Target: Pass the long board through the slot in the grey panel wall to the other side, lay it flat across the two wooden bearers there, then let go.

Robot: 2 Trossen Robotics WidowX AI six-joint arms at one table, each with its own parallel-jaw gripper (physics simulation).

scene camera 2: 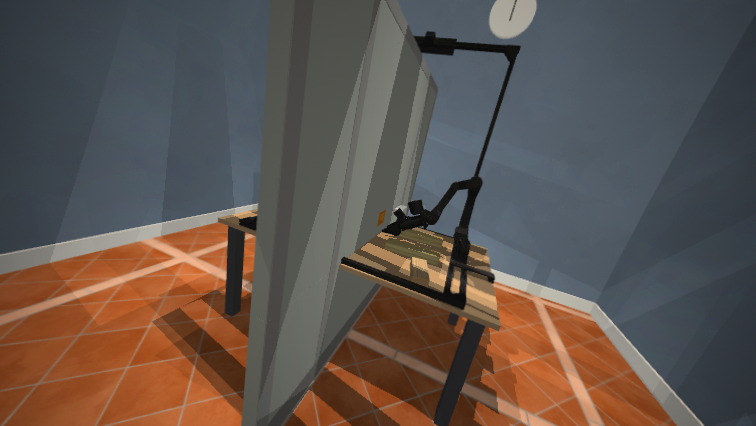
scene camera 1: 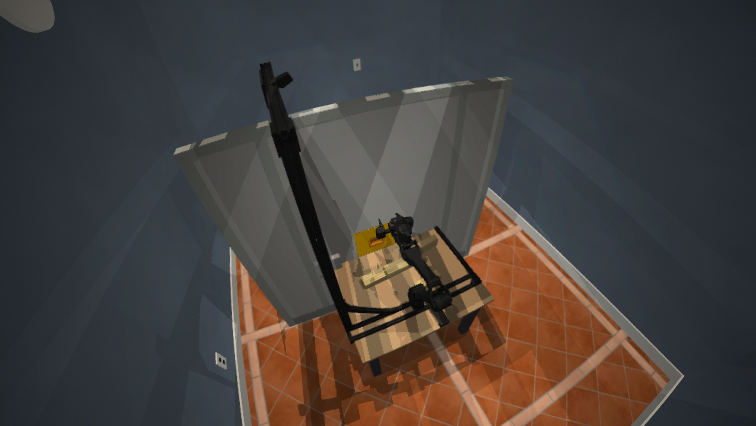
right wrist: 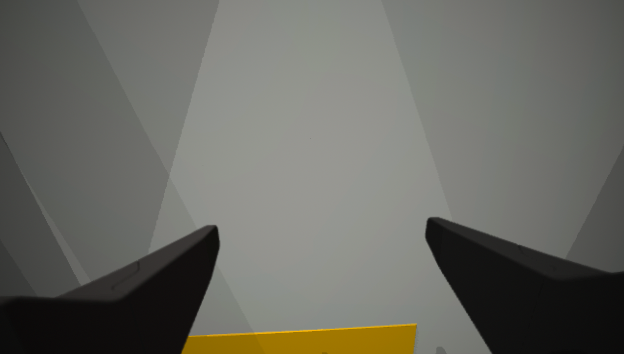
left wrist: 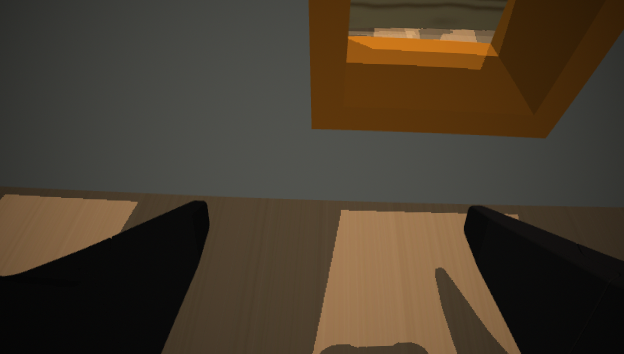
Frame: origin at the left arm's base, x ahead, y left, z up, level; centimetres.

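Seen in the pictures: left gripper, fingertip midpoint: (scene camera 2: 384, 228) (left wrist: 339, 216); right gripper, fingertip midpoint: (scene camera 1: 387, 216) (right wrist: 324, 231); left arm's base, link origin: (scene camera 2: 459, 259); right arm's base, link origin: (scene camera 1: 417, 305).
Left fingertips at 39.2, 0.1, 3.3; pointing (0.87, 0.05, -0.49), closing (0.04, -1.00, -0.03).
Observation:
Offsets run from my left fingertips to a thing's middle, as dx, dy, dz. "spot": to the spot under its first point.
A long pale board {+26.9, -4.9, -3.2} (scene camera 1: 381, 272) lies on the table in scene camera 1, partly hidden by the right arm. The grey panel wall (scene camera 1: 423, 132) (scene camera 2: 301, 158) (left wrist: 150, 100) (right wrist: 310, 150) has an orange slot frame {+6.5, -3.8, +4.1} (scene camera 2: 381, 217) (left wrist: 327, 100) and a yellow plate (scene camera 1: 363, 244) (right wrist: 300, 344) around the opening. An olive wooden strip {spot: +24.1, -8.5, -3.9} (left wrist: 425, 15) shows through the opening. Two olive bearers {-16.7, -14.9, -3.3} (scene camera 2: 429, 237) {-17.8, +8.3, -3.3} (scene camera 2: 412, 250) lie on the other table. My left gripper (scene camera 2: 387, 231) (left wrist: 339, 216) is open and empty, low by the wall below the slot. My right gripper (scene camera 1: 388, 217) (right wrist: 324, 231) is open and empty, facing the wall above the plate.
A pale block {-24.7, +26.2, -3.3} (scene camera 2: 419, 267) stands near the left arm's base. Black rails (scene camera 1: 457, 255) (scene camera 2: 402, 283) edge both tables. A tall black post (scene camera 1: 306, 211) (scene camera 2: 494, 116) rises beside each table. A small white object (scene camera 2: 400, 210) shows behind the left gripper.

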